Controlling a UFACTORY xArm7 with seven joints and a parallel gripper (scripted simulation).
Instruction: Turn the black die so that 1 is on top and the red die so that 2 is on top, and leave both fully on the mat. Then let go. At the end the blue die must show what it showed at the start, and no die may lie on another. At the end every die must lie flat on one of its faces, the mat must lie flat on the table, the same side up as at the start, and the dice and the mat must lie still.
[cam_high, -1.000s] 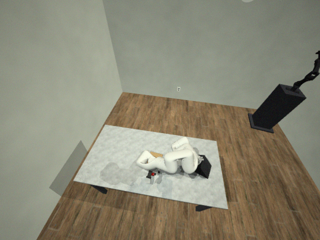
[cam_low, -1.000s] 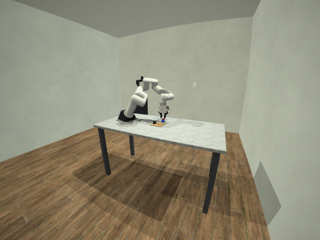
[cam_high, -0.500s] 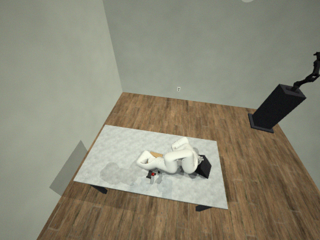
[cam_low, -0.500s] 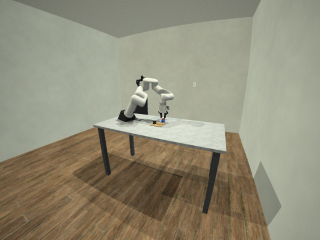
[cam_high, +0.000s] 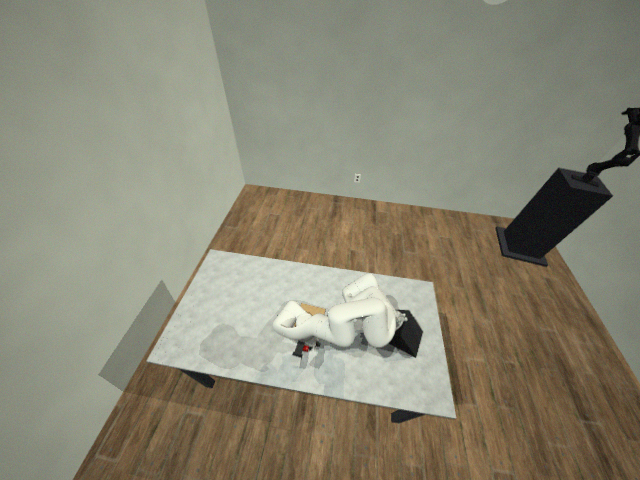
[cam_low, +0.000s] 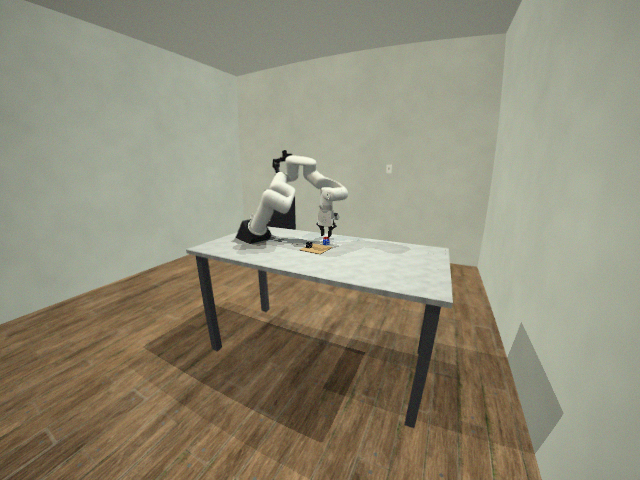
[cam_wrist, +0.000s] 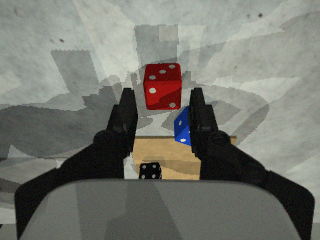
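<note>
The red die lies 4 cm below my hand. Also, from my hand: black die (1 cm behind, 17 cm to the right, 4 cm below); blue die (3 cm ahead, 5 cm to the right, 4 cm below); tan mat (3 cm ahead, 16 cm to the right, 5 cm below).
</note>
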